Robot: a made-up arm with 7 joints.
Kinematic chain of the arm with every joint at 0, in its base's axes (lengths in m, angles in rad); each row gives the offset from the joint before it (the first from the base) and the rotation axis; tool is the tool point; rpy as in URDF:
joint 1: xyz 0 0 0.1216 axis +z
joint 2: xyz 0 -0.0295 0.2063 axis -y
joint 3: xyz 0 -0.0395 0.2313 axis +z
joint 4: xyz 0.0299 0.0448 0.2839 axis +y
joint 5: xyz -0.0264 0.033 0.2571 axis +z
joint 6: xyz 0 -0.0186 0.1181 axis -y
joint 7: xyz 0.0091 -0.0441 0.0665 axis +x
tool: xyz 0 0 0 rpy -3.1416 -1.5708 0
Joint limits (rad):
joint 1: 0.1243..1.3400
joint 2: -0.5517..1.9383
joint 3: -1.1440..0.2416
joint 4: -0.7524..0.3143
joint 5: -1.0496..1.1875
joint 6: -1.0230..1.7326
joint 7: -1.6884..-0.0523
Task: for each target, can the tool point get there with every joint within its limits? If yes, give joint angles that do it. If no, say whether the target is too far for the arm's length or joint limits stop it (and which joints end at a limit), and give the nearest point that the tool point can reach.
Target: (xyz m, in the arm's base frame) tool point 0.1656 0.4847 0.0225
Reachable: no: joint limits stop it (at a limit: joint 1, joint 2, joint 4, joint 6) | nearest point -0.6140 0.1220 -0.0978 | short by 0.868 m
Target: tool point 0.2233 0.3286 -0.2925
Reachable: no: joint limits stop it (at a limit: joint 1, joint 2, joint 4, joint 6) | nearest point -0.5647 0.0164 -0.1919 | short by 0.854 m
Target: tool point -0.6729 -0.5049 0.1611
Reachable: yes | joints 0.5351 1.4980 0.0794 -0.5435 0.3809 1.3913 -0.9815
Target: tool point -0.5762 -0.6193 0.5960
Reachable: yes | joints 0.8824 1.0039 -0.4014 -0.5694 -0.3374 0.2956 -1.0818
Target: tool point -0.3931 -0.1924 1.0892
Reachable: yes | joints 0.6200 0.3590 -0.7766 -0.4069 0.2085 1.1584 -0.3661
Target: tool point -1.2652 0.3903 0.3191
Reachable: no: too far | nearest point -0.8691 0.0962 0.3217 | short by 0.493 m
